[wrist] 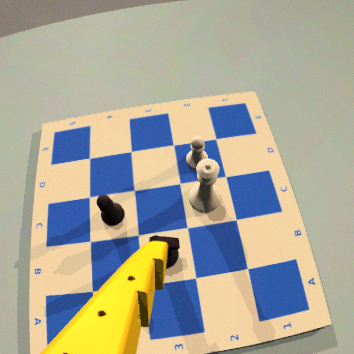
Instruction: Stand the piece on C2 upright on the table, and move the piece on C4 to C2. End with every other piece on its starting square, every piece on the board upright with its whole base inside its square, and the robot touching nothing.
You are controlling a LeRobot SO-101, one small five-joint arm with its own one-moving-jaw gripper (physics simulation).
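Frame: origin at the arm's base, x left, y back, z up, level; centimetres.
Where they show: hand at its tool point: (165,259).
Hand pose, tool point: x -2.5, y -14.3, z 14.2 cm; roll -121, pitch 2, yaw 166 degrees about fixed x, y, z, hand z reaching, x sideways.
Each offset is from my tool point to the centre of the thing. Level surfaces: height alone.
A tall white piece {dz -10.9, dx -3.0, dy -7.1 cm} (205,192) with a round, flat-topped head stands upright on C2 of the board {dz -13.9, dx +0.7, dy -6.7 cm} (300,250). A black pawn {dz -12.0, dx +4.5, dy -6.9 cm} (112,212) stands on C4, drawn leaning to the left by the view. My gripper (160,246) is fully open: one yellow notched jaw shows, coming in from the lower left, and the moving jaw is out of the picture. The jaw's tip is drawn over B3, well below the white piece and to the lower right of the black pawn. Whether the tip touches anything cannot be told.
A small white pawn {dz -12.0, dx -3.0, dy -10.6 cm} (197,153) stands on D2, close behind the tall white piece. A black piece {dz -11.6, dx +0.8, dy -3.1 cm} (171,249) with a blocky top is on B3, partly hidden by the jaw tip. The grey-green table {dz -14.2 cm} (300,60) surrounds the board.
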